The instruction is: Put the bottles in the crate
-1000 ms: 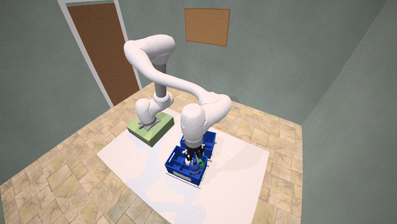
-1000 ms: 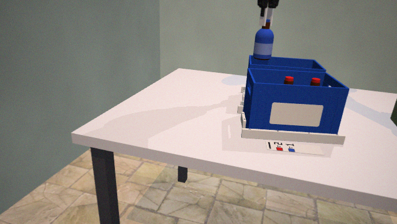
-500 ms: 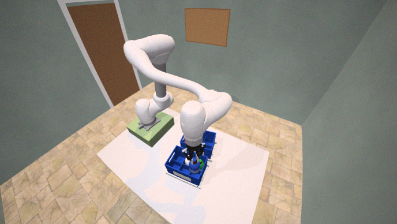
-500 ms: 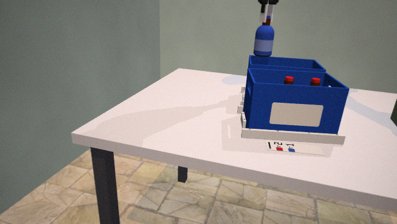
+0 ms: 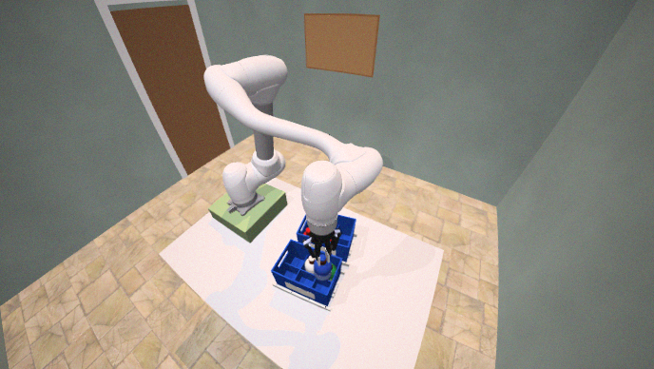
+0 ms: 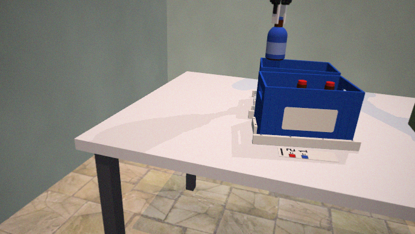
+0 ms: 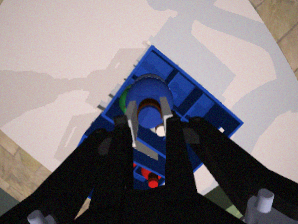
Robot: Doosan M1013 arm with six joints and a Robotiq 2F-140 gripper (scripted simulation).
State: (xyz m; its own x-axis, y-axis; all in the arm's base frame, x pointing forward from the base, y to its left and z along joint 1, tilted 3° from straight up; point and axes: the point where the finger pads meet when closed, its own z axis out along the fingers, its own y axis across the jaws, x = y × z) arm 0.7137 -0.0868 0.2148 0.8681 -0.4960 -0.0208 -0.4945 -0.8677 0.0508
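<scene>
The blue bottle lies 80 mm below my hand. Also, from my hand: white bottle (100 mm behind, 40 mm to the left, 260 mm below); red bottle (140 mm behind, 180 mm to the left, 260 mm below); green-label bottle (20 mm behind, 70 mm to the left, 260 mm below).
</scene>
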